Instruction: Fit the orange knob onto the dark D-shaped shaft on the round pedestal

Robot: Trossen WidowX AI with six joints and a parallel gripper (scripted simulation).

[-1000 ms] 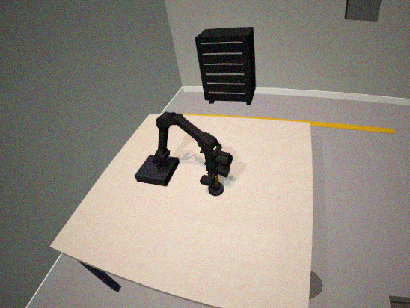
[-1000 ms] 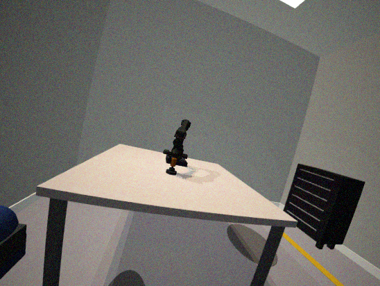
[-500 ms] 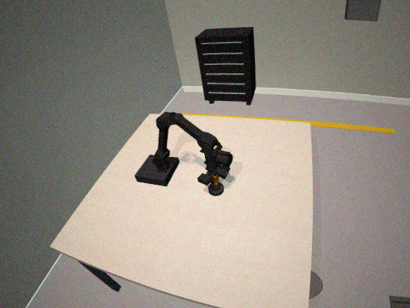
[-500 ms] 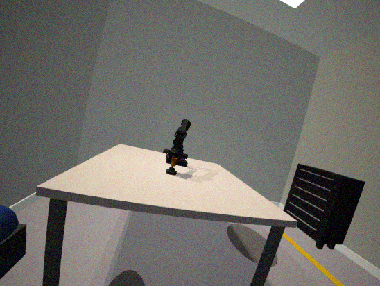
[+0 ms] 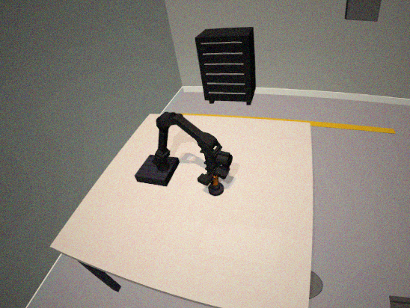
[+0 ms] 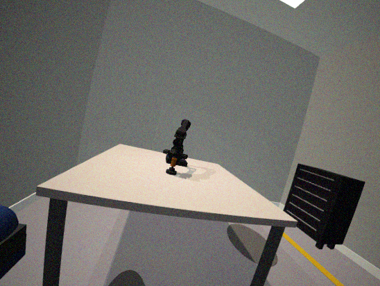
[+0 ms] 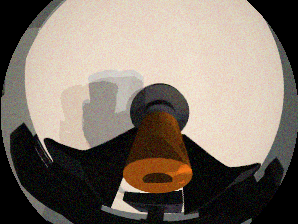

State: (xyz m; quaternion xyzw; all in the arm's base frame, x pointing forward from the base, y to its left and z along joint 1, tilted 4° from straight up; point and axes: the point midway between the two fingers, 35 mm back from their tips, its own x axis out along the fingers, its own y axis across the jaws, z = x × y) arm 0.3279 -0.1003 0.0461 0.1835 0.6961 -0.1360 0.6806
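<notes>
My gripper tip is now 2 cm below the orange knob. From my gripper tip the other things lie so: round pedestal (4 cm below).
</notes>
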